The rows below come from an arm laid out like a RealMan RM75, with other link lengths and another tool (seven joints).
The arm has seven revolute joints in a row. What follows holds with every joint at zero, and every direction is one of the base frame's. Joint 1 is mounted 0.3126 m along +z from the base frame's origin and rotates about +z. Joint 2 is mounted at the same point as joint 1 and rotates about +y. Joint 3 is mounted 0.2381 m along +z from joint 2 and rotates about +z. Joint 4 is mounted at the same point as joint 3 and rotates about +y. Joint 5 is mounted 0.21 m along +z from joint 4 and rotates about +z. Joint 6 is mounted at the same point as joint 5 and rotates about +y. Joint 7 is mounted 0.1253 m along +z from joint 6 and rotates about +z. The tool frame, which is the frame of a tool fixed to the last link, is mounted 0.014 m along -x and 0.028 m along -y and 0.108 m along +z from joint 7; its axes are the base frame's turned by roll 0, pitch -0.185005 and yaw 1.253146 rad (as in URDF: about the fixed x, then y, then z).
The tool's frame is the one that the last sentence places.
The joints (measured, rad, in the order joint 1, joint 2, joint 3, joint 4, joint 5, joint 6, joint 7), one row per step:
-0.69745, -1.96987, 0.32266, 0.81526, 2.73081, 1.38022, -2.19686
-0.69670, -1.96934, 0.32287, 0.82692, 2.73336, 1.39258, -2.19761
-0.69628, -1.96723, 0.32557, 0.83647, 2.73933, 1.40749, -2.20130
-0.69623, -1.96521, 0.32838, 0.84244, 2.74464, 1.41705, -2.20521
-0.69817, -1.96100, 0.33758, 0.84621, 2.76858, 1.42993, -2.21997
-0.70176, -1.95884, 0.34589, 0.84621, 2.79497, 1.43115, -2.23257
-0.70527, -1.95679, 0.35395, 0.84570, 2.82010, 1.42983, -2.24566
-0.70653, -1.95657, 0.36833, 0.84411, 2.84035, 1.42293, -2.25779
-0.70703, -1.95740, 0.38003, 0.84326, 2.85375, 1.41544, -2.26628
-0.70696, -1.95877, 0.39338, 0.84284, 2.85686, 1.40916, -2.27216
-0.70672, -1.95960, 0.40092, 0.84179, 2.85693, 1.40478, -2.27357
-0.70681, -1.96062, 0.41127, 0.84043, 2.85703, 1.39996, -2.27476
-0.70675, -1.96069, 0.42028, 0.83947, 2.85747, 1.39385, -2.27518
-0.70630, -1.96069, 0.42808, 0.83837, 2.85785, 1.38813, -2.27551
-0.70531, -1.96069, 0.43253, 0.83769, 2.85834, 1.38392, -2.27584
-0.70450, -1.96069, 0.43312, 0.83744, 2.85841, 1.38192, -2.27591
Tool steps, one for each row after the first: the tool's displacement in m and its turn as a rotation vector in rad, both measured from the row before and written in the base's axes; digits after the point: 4 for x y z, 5 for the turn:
0.0006, -0.0008, 0.0023, -0.00306, 0.00282, -0.00217
0.0003, -0.0018, 0.0019, -0.00853, 0.00391, 0.00085
-0.0001, -0.0012, 0.0015, -0.00630, 0.00396, 0.00196
-0.0025, -0.0039, 0.0012, -0.02053, 0.01526, 0.01488
-0.0033, -0.0025, 0.0009, -0.01547, 0.02038, 0.01455
-0.0034, -0.0021, 0.0012, -0.01231, 0.02042, 0.01480
-0.0035, -0.0016, 0.0004, -0.01148, 0.02227, 0.01188
-0.0025, -0.0008, 0.0002, -0.00679, 0.01707, 0.00727
-0.0006, 0.0003, -0.0006, -0.00477, 0.01034, 0.00075
-0.0002, 0.0004, -0.0006, -0.00248, 0.00519, -0.00148
0.0000, 0.0005, -0.0008, -0.00452, 0.00689, -0.00302
-0.0004, 0.0008, 0.0001, -0.00205, 0.00831, -0.00323
-0.0005, 0.0006, 0.0001, -0.00158, 0.00732, -0.00241
-0.0007, 0.0002, 0.0002, -0.00022, 0.00482, -0.00055
-0.0005, 0.0000, 0.0002, 0.00106, 0.00132, 0.00049

